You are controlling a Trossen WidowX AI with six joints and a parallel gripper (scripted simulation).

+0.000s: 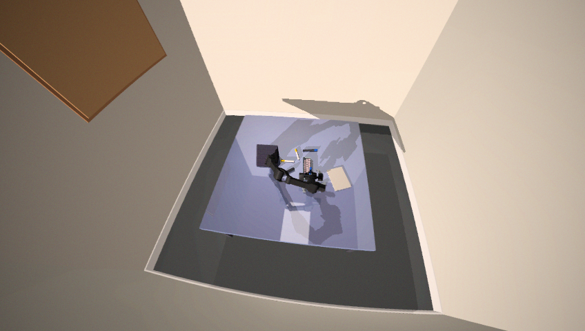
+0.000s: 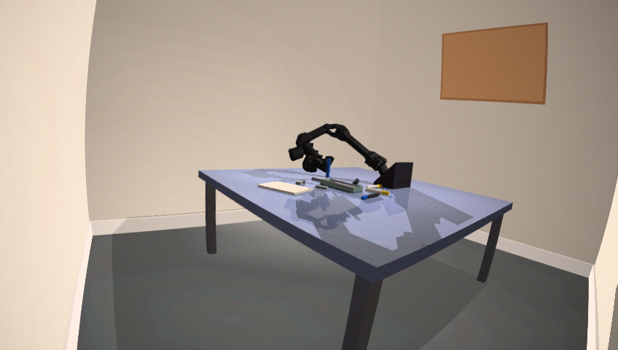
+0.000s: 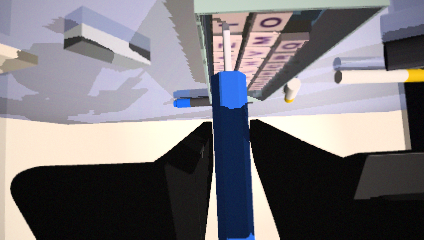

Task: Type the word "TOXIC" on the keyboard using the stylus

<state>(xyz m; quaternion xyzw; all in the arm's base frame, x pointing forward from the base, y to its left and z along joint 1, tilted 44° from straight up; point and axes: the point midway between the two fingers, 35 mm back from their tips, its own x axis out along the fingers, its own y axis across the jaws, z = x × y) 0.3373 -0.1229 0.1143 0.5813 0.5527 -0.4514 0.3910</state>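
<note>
Right now the Q key is 40 mm behind my gripper tip, 30 mm to the left of it and 50 mm below it. From my gripper tip the other things lie so: blue stylus 10 mm below; then cream notepad 250 mm ahead, 30 mm to the right, 60 mm below; then black pen 40 mm ahead, 280 mm to the left, 60 mm below.
</note>
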